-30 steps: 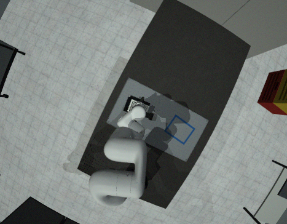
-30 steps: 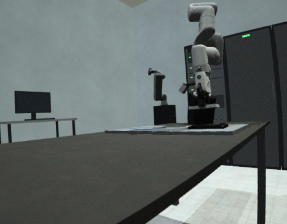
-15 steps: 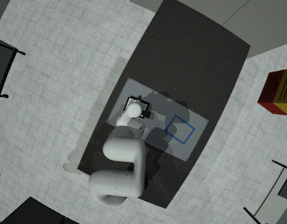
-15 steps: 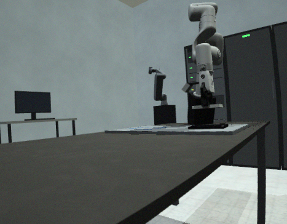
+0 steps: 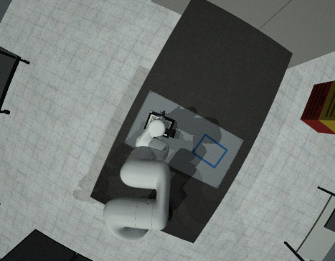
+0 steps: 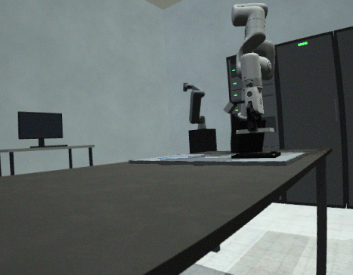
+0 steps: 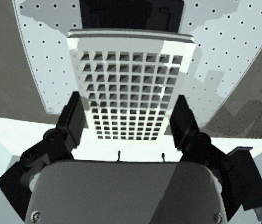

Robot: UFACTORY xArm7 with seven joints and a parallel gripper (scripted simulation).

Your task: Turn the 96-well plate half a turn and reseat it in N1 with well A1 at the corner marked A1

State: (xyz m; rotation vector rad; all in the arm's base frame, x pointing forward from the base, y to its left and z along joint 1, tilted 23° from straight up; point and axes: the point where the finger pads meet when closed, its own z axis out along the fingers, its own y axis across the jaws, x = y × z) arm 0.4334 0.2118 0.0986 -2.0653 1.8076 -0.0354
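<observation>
Now: hand 1 cm above the white 96-well plate. Round my hand: black plate nest N1: 10 cm below.
</observation>
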